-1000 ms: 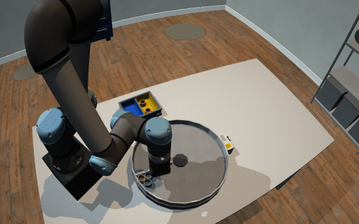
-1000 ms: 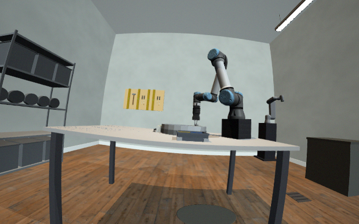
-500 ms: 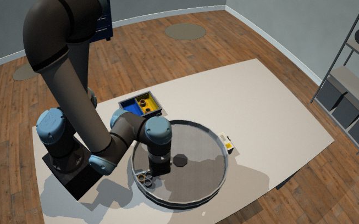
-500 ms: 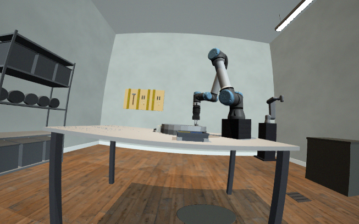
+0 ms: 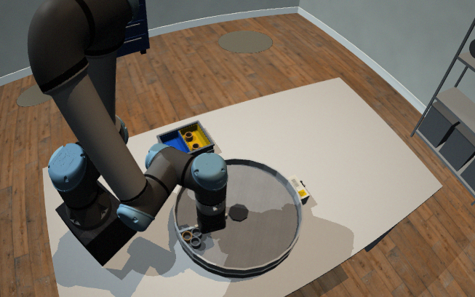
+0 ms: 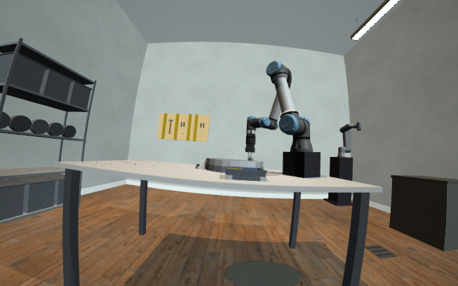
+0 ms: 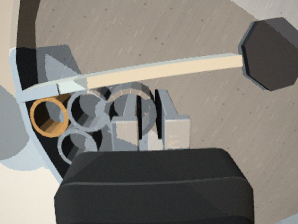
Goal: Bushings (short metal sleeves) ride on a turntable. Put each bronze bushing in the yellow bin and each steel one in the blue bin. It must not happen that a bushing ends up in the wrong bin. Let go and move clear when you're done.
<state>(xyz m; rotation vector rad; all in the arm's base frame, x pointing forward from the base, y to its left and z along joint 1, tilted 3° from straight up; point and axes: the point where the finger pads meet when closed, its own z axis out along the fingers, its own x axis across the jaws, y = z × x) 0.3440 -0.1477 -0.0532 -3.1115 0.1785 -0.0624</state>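
Right now my hand is 6 cm short of the bin, 40 cm to the right of it and 7 cm above it. Round my hand: round grey turntable: 11 cm ahead, 2 cm to the left, 5 cm below.
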